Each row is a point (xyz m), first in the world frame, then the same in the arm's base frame.
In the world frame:
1: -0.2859 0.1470 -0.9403
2: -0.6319 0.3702 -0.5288
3: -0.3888 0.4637 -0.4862
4: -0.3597 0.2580 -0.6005
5: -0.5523 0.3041 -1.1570
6: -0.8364 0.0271 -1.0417
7: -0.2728 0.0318 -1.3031
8: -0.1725 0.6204 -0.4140
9: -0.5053 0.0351 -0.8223
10: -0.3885 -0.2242 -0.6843
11: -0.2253 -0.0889 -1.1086
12: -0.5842 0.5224 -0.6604
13: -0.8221 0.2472 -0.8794
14: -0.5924 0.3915 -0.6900
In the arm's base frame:
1: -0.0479 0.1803 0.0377
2: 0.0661 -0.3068 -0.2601
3: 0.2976 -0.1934 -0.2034
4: 0.1385 -0.0175 -0.2059
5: -0.2330 -0.0711 0.2502
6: -0.5205 -0.1333 -0.0400
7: -0.2869 0.3404 0.2872
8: 0.5638 -0.1462 -0.1447
9: -0.1956 0.0618 -0.1591
10: -0.2052 0.2828 -0.3849
11: -0.2313 0.4102 0.0712
12: 0.1210 -0.3389 -0.0633
13: -0.3015 -0.2961 -0.0625
14: 0.0240 -0.2562 -0.1062

